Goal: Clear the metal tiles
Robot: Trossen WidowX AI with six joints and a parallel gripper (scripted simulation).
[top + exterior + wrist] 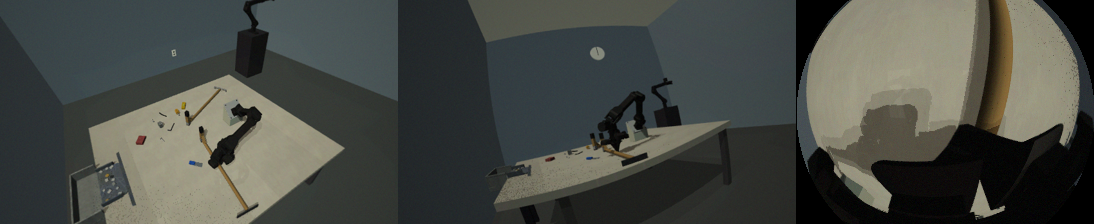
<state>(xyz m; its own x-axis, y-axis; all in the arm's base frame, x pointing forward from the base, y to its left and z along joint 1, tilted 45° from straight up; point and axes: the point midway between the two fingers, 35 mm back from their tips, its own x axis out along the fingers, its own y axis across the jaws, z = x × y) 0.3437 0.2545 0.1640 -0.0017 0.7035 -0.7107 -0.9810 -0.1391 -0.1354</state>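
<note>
My gripper tip is now 50 mm below the long scraper, 30 mm to the right of it and 20 mm short of it. Round my gripper tip: black hex key (510 mm to the right, 160 mm ahead, 10 mm below); grey piece (580 mm to the right, 210 mm ahead, 10 mm above); blue piece (140 mm ahead, 100 mm to the right, 10 mm below).
</note>
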